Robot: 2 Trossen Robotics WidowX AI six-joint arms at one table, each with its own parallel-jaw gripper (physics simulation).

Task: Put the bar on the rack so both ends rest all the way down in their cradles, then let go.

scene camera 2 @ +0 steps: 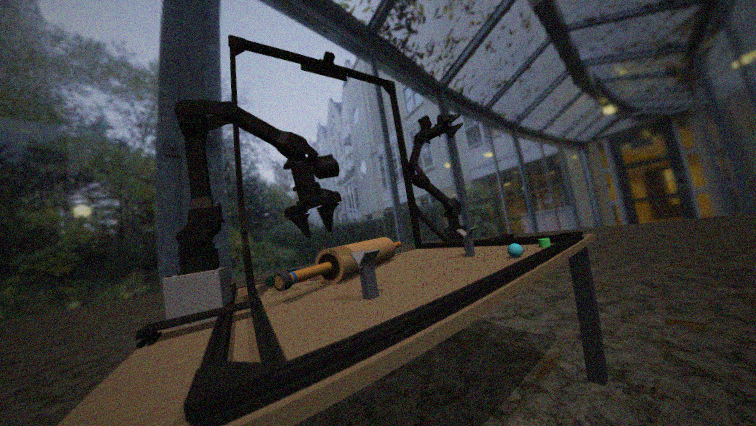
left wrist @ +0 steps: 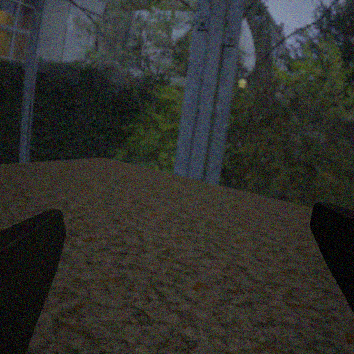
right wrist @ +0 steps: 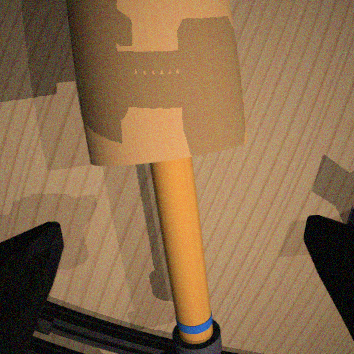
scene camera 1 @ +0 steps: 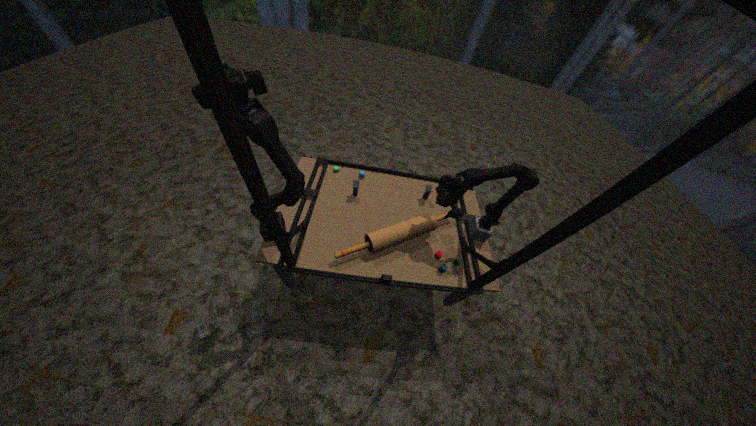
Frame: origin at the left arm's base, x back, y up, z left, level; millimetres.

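Seen in the pictures: left gripper, between the fingertips: (scene camera 2: 461, 118) (left wrist: 191, 219); right gripper, between the fingertips: (scene camera 2: 319, 234) (right wrist: 185, 232) (scene camera 1: 440, 210); left arm's base, origin of its link: (scene camera 2: 454, 226); right arm's base, origin of its link: (scene camera 2: 199, 271) (scene camera 1: 484, 224).
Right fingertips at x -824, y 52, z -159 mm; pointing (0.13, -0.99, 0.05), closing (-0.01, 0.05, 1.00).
Observation:
Pixels of each thing's top centre, then the offset from my right fingertips to it.
- red ball, centre of its top: (scene camera 1: 439, 254) dx +54, dy -121, dz -182 mm
- dark green piece, centre of its top: (scene camera 1: 458, 261) dx -21, dy -112, dz -251 mm
The bar, a wooden rolling pin (scene camera 1: 400, 234) (scene camera 2: 359, 256) (right wrist: 160, 75), lies diagonally on the table, off the rack. Its near handle in the right wrist view has a blue band and dark end cap. The rack is two separate grey posts with cradles on top, one post (scene camera 1: 355, 188) (scene camera 2: 468, 245) and the other post (scene camera 1: 427, 192) (scene camera 2: 368, 280), both empty. My right gripper (scene camera 2: 319, 233) (right wrist: 185, 232) is open above that banded handle, which shows between its fingers. My left gripper (scene camera 2: 460, 120) (left wrist: 191, 219) is open, raised and pointed away from the bar; scene camera 1 hides its fingers.
A red ball (scene camera 1: 438, 255), a blue ball (scene camera 1: 442, 268) and a dark green piece (scene camera 1: 456, 261) lie near the bar. Another blue ball (scene camera 1: 361, 173) (scene camera 2: 514, 250) and a green piece (scene camera 1: 335, 168) (scene camera 2: 544, 242) lie at the far edge. A black frame (scene camera 2: 397, 127) spans the table.

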